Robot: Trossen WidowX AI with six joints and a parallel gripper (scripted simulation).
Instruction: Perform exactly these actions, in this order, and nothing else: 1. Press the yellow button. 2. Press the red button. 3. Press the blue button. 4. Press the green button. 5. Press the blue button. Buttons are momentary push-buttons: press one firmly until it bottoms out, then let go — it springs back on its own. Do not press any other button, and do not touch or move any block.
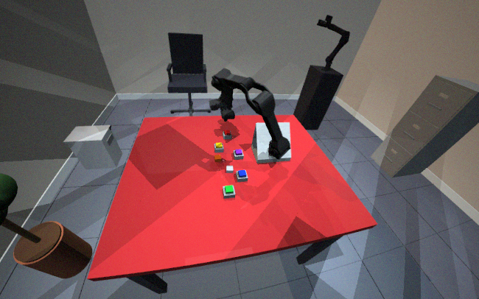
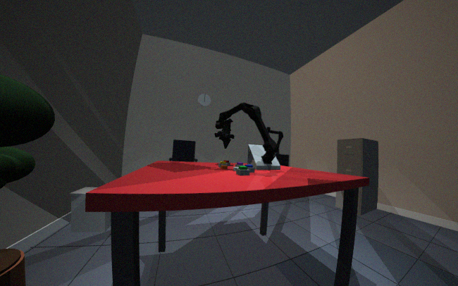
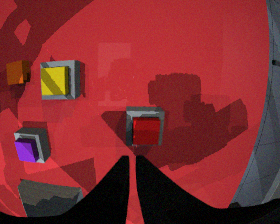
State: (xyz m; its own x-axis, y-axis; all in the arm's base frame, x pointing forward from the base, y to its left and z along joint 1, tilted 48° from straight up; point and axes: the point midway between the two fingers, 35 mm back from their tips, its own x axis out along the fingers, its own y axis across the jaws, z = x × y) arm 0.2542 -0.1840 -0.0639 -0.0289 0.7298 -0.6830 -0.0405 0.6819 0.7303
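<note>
My gripper tip is 2 cm past the red button, 2 cm to the left of it and 10 cm above it. Also, from my gripper tip: orange block (5 cm ahead, 17 cm to the left, 12 cm below); purple button (6 cm behind, 15 cm to the left, 10 cm below); yellow button (4 cm ahead, 9 cm to the left, 10 cm below).
</note>
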